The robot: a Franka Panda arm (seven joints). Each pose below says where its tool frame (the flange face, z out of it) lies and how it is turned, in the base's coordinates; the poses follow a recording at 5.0 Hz.
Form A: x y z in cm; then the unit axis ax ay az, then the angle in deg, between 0 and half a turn.
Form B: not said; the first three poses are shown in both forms.
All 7 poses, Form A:
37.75, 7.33, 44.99, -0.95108, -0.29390, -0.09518, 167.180
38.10, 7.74, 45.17, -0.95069, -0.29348, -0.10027, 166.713
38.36, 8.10, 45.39, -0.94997, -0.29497, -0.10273, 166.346
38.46, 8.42, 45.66, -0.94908, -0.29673, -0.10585, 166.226
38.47, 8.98, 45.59, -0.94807, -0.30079, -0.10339, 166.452
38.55, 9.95, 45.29, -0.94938, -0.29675, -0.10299, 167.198
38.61, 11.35, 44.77, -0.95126, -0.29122, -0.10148, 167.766
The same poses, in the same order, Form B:
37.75, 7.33, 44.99, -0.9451, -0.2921, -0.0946, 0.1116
38.10, 7.74, 45.17, -0.9443, -0.2915, -0.0996, 0.1157
38.36, 8.10, 45.39, -0.9432, -0.2929, -0.1020, 0.1189
38.46, 8.42, 45.66, -0.9422, -0.2946, -0.1051, 0.1199
38.47, 8.98, 45.59, -0.9415, -0.2987, -0.1027, 0.1180
38.55, 9.95, 45.29, -0.9435, -0.2949, -0.1023, 0.1115
38.61, 11.35, 44.77, -0.9458, -0.2896, -0.1009, 0.1066

